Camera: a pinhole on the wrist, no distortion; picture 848 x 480 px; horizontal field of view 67.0 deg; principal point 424.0 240.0 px. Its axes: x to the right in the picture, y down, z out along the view. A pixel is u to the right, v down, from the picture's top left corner.
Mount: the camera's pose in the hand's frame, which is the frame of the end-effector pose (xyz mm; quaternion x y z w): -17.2 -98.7 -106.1 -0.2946 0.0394 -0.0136 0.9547
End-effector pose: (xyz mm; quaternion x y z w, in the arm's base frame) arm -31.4 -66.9 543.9 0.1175 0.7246 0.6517 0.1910
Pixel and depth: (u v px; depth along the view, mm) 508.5 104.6 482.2
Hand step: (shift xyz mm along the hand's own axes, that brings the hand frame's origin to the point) 86.0 84.7 344.1
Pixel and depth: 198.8 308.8 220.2
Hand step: -75.9 48.3 67.1
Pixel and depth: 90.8 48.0 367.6
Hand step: -177.4 26.1 271.5
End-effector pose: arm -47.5 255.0 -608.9 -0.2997 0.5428 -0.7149 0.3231
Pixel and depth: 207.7 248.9 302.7
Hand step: -93.8 79.8 147.6
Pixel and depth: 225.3 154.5 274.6
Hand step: -79.3 29.4 146.4
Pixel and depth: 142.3 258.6 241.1
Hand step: -102.8 47.7 95.6
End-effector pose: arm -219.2 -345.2 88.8 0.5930 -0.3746 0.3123 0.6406
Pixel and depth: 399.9 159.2 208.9
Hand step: -7.7 -2.8 81.3
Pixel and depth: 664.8 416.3 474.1
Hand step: 200.2 266.5 198.7
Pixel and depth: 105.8 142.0 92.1
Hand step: -55.2 -56.4 -19.3
